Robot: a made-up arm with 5 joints.
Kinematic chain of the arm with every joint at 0, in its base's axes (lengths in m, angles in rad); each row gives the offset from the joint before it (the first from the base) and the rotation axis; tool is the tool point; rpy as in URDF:
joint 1: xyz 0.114 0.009 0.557 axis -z
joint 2: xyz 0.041 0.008 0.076 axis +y
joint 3: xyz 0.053 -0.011 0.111 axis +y
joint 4: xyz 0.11 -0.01 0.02 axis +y
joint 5: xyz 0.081 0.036 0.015 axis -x
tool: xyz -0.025 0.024 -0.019 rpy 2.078 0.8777 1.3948
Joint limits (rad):
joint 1: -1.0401..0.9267
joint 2: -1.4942..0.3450
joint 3: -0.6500..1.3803
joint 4: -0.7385..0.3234
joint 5: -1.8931..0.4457
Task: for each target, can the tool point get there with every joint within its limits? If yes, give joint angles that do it. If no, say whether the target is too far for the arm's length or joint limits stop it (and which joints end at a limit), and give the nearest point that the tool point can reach.
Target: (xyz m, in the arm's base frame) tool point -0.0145 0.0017 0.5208
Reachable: no: joint limits stop it (at a limit: joint 1, joint 2, joint 3, joint 4) | nearest point 0.1296 0.1099 0.5635 | short by 0.185 m
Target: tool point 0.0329 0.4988 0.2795
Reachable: no: too far | nearest point 0.1808 0.2202 0.5673 | short by 0.427 m
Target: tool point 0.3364 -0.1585 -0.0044
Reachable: no: too far | nearest point 0.2478 -0.0917 0.5407 | short by 0.556 m
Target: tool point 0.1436 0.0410 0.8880
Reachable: yes | joints 0.2549 -1.1297 0.3656 -0.2891 -1.7117
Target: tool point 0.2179 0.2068 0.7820
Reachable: yes | joints -0.8456 -0.3479 0.5010 -0.3656 -0.5723
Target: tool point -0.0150 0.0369 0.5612
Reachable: no: joint limits stop it (at a limit: joint 1, joint 2, joint 3, joint 4) | nearest point 0.1279 0.1128 0.5627 | short by 0.162 m
